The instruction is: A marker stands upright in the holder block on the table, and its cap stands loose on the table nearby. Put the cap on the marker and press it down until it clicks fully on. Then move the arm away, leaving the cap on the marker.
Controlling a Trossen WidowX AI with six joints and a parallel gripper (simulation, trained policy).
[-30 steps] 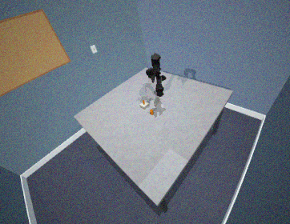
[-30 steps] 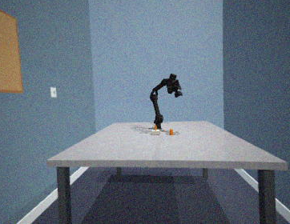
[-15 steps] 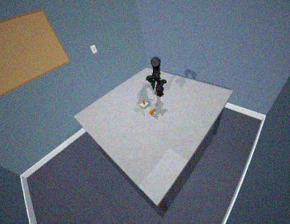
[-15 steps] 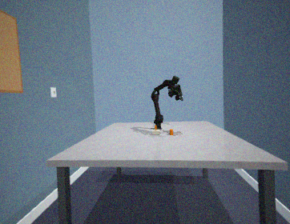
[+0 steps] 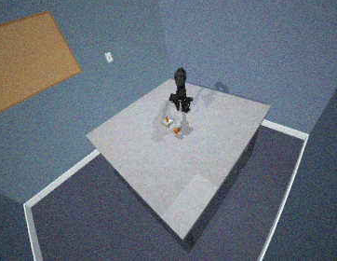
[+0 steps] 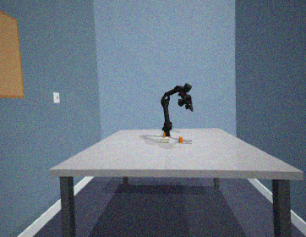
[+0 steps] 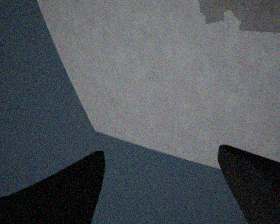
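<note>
Right now my gripper tip is 26 cm above the orange cap and 11 cm to the left of it. The rest, counted from my gripper tip: holder block: 27 cm below, 25 cm to the right, 4 cm behind.
</note>
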